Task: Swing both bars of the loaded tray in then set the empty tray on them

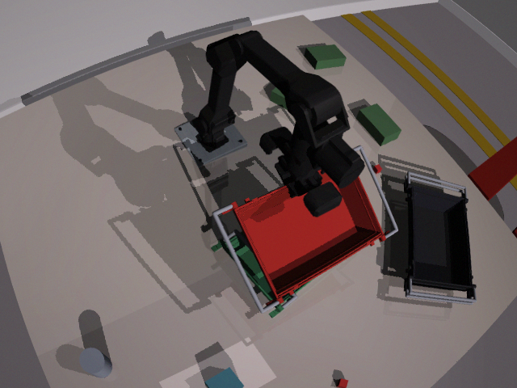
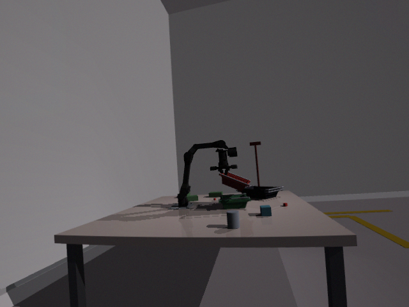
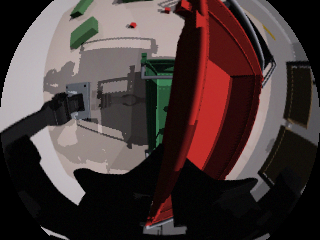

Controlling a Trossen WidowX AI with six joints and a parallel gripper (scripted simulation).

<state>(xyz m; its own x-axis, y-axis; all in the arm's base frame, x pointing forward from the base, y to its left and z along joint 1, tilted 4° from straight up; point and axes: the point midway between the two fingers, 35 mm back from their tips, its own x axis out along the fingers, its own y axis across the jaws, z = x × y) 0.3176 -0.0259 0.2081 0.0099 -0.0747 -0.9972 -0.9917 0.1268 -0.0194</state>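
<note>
The red tray is 8 cm ahead of my gripper tip and 1 cm to the right of it. From my gripper tip the other things lie so: blue block 21 cm ahead, 32 cm to the right, 16 cm below; grey cylinder 3 cm ahead, 52 cm to the right, 15 cm below; small red cube 37 cm ahead, 12 cm to the right, 17 cm below.
</note>
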